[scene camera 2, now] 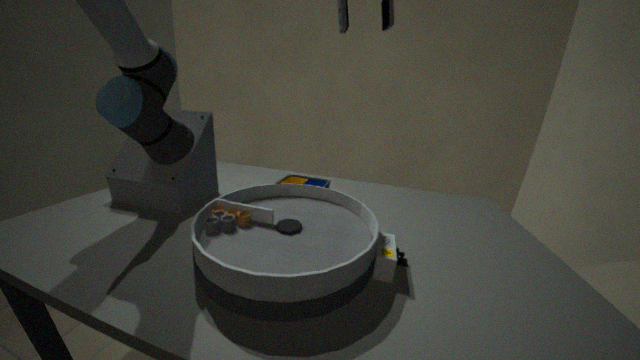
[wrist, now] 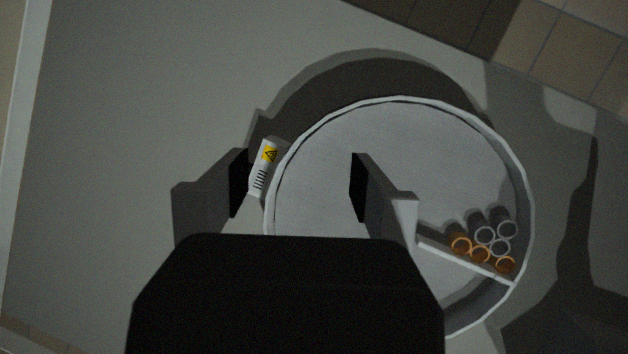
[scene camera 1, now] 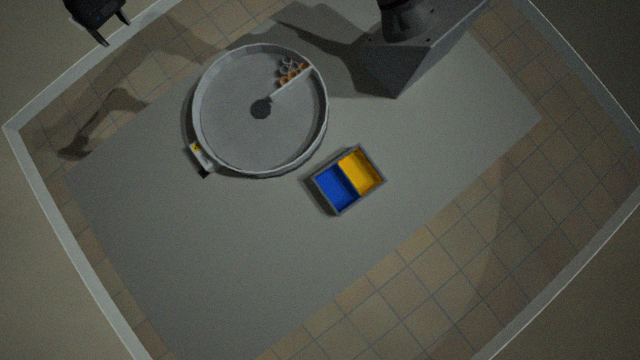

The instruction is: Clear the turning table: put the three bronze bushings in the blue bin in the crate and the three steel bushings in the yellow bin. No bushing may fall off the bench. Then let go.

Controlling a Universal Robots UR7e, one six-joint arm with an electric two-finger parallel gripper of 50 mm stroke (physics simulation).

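Frame: origin at the arm's base, x ahead, y left, z up, level; millimetres.
Where they show: gripper, fingertip midpoint: (scene camera 2: 366, 28) (wrist: 299, 171) (scene camera 1: 115, 32); arm's base at its link origin: (scene camera 2: 172, 144) (scene camera 1: 410, 28).
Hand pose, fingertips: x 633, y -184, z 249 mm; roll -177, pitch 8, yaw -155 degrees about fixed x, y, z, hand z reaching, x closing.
Note:
Each offset is from my fingertips to the centre of the thing. "*": to the spot under its first point. Level surfaces: height alone.
Three bronze bushings {dx -268, dy +78, dz -376 mm} (scene camera 1: 284, 80) (scene camera 2: 244, 219) {dx -344, dy +71, dz -376 mm} (wrist: 505, 264) stand upright in a row along the divider {* dx -279, dy +101, dz -362 mm} (scene camera 1: 291, 84) (scene camera 2: 262, 215) (wrist: 460, 261) on the turning table (scene camera 1: 197, 107) (scene camera 2: 290, 286) (wrist: 531, 210). Three steel bushings {dx -319, dy +51, dz -376 mm} (scene camera 1: 293, 65) {dx -288, dy +45, dz -376 mm} (scene camera 2: 228, 224) (wrist: 475, 235) stand clustered beside them, near the rim. My gripper (scene camera 1: 115, 33) (scene camera 2: 365, 29) (wrist: 299, 171) is open and empty, high above, with the bushings right of its fingers in the wrist view. The blue bin (scene camera 1: 336, 187) (scene camera 2: 318, 183) and yellow bin (scene camera 1: 361, 171) (scene camera 2: 295, 180) hold no visible bushings in scene view 1.
The crate {* dx -273, dy +515, dz -392 mm} (scene camera 1: 362, 198) stands on the bench {dz -442 mm} (scene camera 1: 225, 260) beside the turning table. A raised wall rings the table, and a dark hub {dx -159, dy +109, dz -385 mm} (scene camera 1: 260, 109) (scene camera 2: 289, 226) sits at its centre. A labelled box {* dx +77, dy +141, dz -384 mm} (scene camera 1: 202, 157) (scene camera 2: 386, 267) (wrist: 259, 175) is on its outside. The robot pedestal (scene camera 1: 390, 65) (scene camera 2: 150, 190) stands nearby.

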